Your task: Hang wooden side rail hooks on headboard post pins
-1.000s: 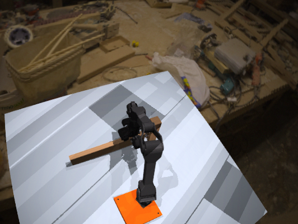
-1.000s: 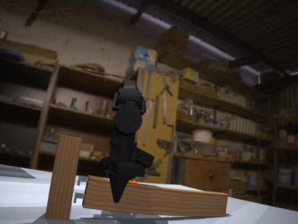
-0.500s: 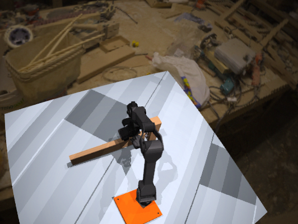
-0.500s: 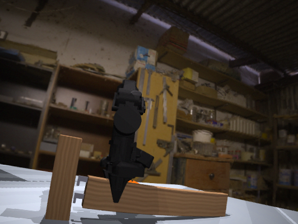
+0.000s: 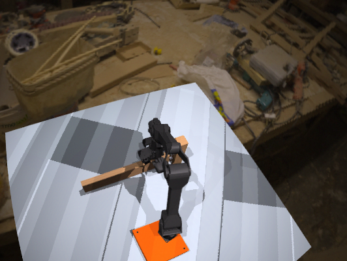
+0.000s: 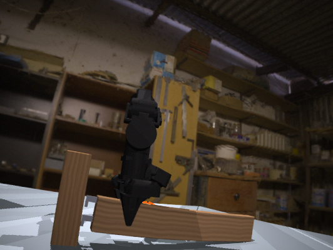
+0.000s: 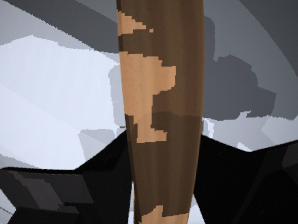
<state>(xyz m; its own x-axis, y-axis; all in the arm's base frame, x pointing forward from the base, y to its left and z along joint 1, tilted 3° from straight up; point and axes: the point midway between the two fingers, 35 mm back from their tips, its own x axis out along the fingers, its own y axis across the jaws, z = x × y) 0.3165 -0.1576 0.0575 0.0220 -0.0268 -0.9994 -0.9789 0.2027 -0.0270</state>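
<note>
Now: gripper tip 2 cm past the wooden headboard post, 12 cm to the left of it and 4 cm below it.
</note>
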